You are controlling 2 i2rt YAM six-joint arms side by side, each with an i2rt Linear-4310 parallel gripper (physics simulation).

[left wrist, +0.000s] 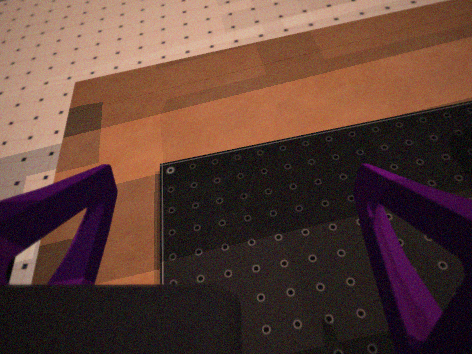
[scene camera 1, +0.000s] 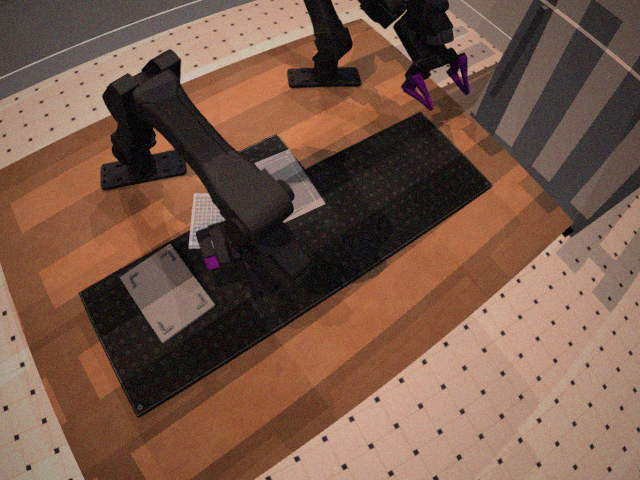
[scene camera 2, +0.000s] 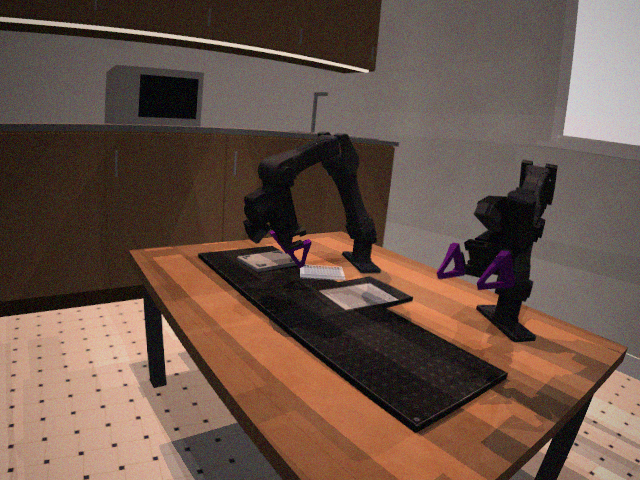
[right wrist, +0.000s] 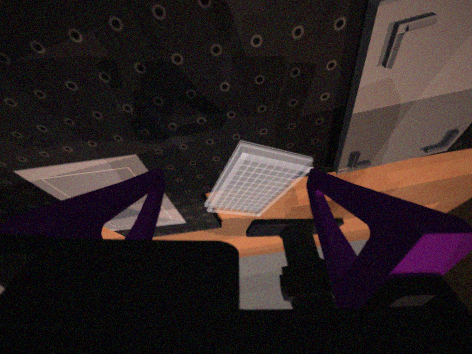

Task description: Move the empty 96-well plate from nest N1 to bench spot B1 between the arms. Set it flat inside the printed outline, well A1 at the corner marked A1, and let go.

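Places are measured from the left arm's base along level axes (x left, y ahead, z down), in centimetres.
Pixels of known places: left gripper, between the fingertips: (left wrist: pixel 235 177) (scene camera 1: pixel 450 101) (scene camera 2: pixel 456 281); right gripper, between the fingertips: (scene camera 2: pixel 294 259) (right wrist: pixel 235 176); left arm's base, origin of its link: (scene camera 1: pixel 324 78) (scene camera 2: pixel 504 323); right arm's base, origin of its link: (scene camera 1: pixel 143 170) (scene camera 2: pixel 360 263) (right wrist: pixel 294 225).
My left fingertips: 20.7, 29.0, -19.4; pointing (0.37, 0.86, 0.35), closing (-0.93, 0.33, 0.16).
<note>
Ahead of a thing's pixels: the offset from my left fingertips to its top centre, as dx, dy, dz. Level surfaces: height alone.
The white 96-well plate @(-51.4, +14.3, +16.7) (scene camera 1: pixel 202 219) (scene camera 2: pixel 322 272) (right wrist: pixel 260 182) lies off the nest, at the board's back edge between the nest and the outline card. Whether it rests partly on the board, and which corner is A1, I cannot tell. The grey nest @(-60.7, +29.2, +16.3) (scene camera 1: pixel 173 302) (scene camera 2: pixel 266 259) (right wrist: pixel 395 100) with corner brackets holds no plate. The pale card with the printed outline @(-35.9, +6.9, +17.9) (scene camera 1: pixel 305 198) (scene camera 2: pixel 356 297) (right wrist: pixel 90 175) is bare where visible; its A1 mark is unreadable. My right gripper (scene camera 2: pixel 293 258) (right wrist: pixel 235 176) is open above the board near the plate. My left gripper (scene camera 1: pixel 449 100) (scene camera 2: pixel 459 282) (left wrist: pixel 235 177) is open and empty, away from the plate.
The black perforated board @(dz +18.1) (scene camera 1: pixel 392 175) (scene camera 2: pixel 413 361) (left wrist: pixel 250 200) lies on the wooden table @(dz +19.4) (scene camera 1: pixel 361 310) (scene camera 2: pixel 248 351) (left wrist: pixel 225 115). The right arm reaches over the board and partly covers the outline card in scene camera 1. The left arm's base (scene camera 1: pixel 324 77) (scene camera 2: pixel 505 322) stands behind the board.
</note>
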